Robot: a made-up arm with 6 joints. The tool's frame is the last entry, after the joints.
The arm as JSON. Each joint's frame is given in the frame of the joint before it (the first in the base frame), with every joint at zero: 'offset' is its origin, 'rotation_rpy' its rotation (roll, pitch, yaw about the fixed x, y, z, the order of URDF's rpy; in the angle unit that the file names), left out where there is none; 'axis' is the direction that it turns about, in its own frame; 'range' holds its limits. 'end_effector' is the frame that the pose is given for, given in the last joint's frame.
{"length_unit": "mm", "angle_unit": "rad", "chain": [
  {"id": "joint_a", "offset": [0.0, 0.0, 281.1], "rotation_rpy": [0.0, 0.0, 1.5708], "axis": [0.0, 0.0, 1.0], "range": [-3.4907, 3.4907]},
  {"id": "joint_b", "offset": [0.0, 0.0, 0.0], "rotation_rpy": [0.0, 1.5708, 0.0], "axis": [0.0, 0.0, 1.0], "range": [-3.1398, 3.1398]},
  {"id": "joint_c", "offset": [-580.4, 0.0, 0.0], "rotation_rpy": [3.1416, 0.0, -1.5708], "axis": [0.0, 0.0, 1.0], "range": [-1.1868, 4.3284]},
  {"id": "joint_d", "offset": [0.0, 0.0, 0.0], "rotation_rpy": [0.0, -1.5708, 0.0], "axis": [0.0, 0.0, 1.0], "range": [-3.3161, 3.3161]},
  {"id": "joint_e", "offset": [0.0, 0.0, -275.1], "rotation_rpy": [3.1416, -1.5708, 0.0], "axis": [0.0, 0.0, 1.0], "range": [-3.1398, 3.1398]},
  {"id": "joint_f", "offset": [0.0, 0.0, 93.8], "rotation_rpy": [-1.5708, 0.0, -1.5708], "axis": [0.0, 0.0, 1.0], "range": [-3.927, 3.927]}
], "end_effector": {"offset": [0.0, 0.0, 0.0], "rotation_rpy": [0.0, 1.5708, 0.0]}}
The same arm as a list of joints. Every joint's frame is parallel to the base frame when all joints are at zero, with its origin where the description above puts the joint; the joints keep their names.
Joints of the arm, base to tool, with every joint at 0 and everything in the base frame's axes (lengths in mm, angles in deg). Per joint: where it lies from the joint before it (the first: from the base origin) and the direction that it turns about. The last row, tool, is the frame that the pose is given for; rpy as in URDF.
joint_a: offset 0 0 281.1 axis +z
joint_b: offset 0 0 0 axis +y
joint_c: offset 0 0 580.4 axis -y
joint_d: offset 0 0 0 axis -x
joint_e: offset 275.1 0 0 axis -y
joint_f: offset 0 -93.8 0 axis -x
tool: offset 0 0 0 rpy 0 0 0
Joint limits (deg, base to tool): -200..200 -179.9..179.9 -68..248 -190..190 -179.9..179.9 -225..225

